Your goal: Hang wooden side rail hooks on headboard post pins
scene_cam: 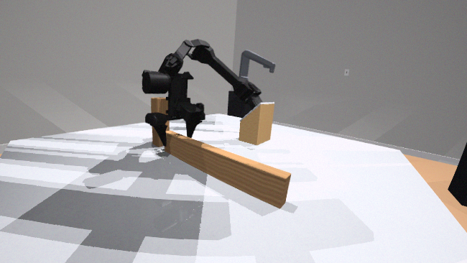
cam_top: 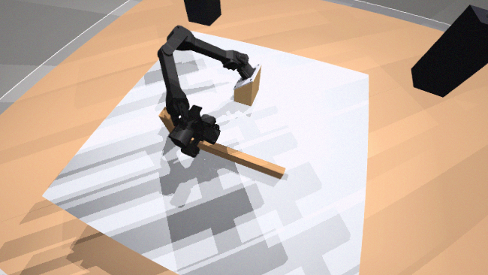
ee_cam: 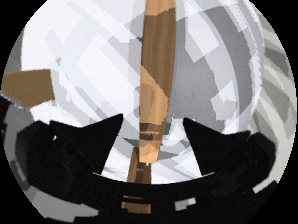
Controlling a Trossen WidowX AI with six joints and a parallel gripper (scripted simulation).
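My gripper tip is 140 mm to the left of the upright headboard post, 30 mm below it and 10 mm past it.
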